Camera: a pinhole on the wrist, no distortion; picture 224 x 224 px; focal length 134.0 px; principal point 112.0 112.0 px. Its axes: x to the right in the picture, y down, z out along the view. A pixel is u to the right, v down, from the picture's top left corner.
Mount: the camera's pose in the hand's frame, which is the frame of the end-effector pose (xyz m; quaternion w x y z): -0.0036 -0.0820 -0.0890 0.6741 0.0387 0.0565 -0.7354
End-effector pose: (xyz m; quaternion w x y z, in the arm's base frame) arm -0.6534 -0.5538 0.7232 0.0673 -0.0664 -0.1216 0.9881
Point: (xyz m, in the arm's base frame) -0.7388 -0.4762 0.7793
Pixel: 83.0 197.4
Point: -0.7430 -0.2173 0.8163
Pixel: outside the picture
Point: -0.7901 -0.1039 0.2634
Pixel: behind the camera
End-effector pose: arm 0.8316 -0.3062 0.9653 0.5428 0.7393 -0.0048 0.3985
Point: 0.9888 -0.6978 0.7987
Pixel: 86.6 65.4
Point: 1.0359 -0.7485 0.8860
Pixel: 68.9 83.0
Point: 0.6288 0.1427 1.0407
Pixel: behind the camera
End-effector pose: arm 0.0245 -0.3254 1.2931 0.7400 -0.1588 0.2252 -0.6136
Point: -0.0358 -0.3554 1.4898
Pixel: 137.4 109.9
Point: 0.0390 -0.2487 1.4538
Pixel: 82.3 51.3
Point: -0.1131 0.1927 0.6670
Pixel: behind the camera
